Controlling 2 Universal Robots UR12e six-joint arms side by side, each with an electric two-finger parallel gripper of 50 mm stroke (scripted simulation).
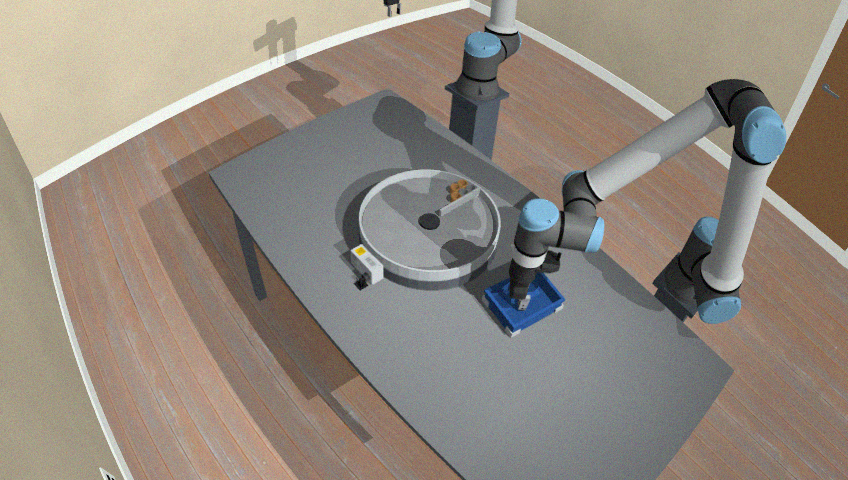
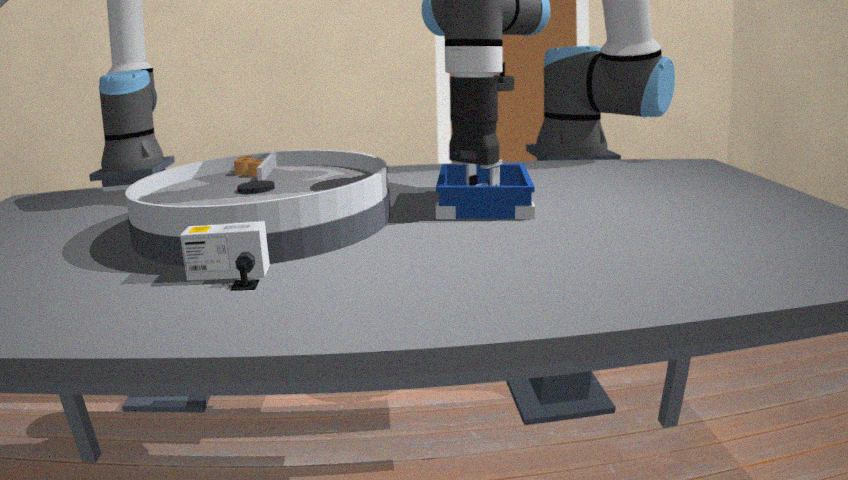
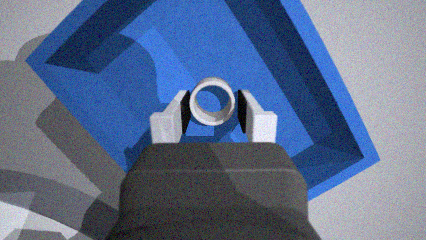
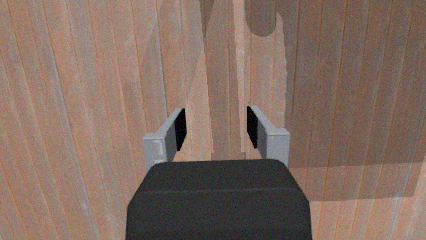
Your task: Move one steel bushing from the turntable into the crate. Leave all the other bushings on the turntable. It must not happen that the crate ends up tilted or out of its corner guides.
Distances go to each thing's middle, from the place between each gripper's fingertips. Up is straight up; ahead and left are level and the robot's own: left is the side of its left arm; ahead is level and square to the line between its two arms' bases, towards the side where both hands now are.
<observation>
The blue crate (image 2: 472, 202) lies right at my left hand. From my left hand the other things lie so: turntable (image 1: 397, 221) 360 mm to the right, 80 mm ahead, 20 mm above.
Right now the turntable is 58 cm ahead of my right hand, 120 cm to the left of it and 12 cm below it.
</observation>
